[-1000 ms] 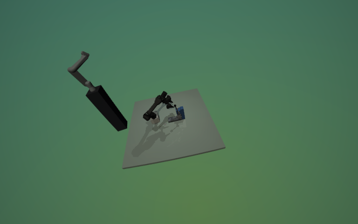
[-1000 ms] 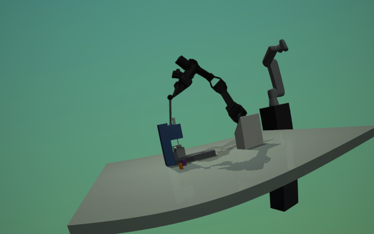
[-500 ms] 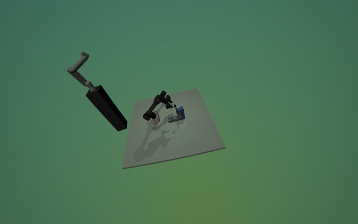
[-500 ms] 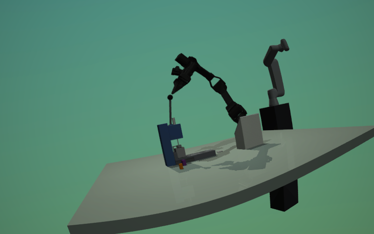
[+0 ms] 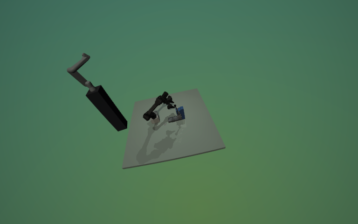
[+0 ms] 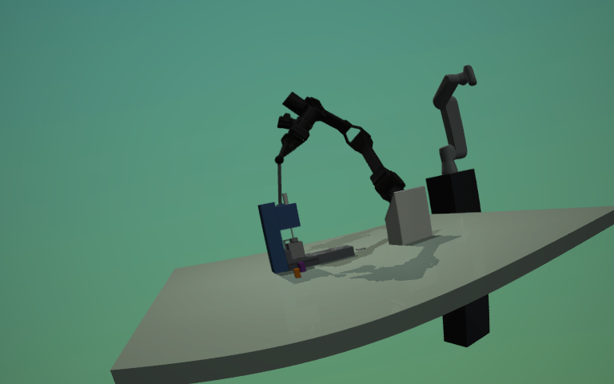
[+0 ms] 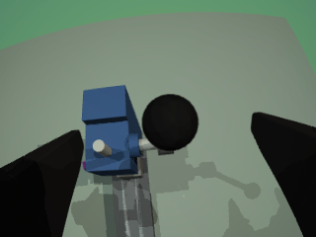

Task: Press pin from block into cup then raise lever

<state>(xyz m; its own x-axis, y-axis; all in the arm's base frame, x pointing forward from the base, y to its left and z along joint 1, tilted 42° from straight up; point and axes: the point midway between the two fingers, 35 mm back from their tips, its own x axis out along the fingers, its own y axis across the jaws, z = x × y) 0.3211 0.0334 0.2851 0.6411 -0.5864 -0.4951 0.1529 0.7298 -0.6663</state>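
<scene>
The grey lever is 9 cm below my gripper tip, 2 cm ahead of it and 1 cm to the left of it. The rest, counted from my gripper tip: grey punch 20 cm below, 7 cm to the left, 4 cm ahead; orange cube 34 cm below, 23 cm to the left, 10 cm ahead.
</scene>
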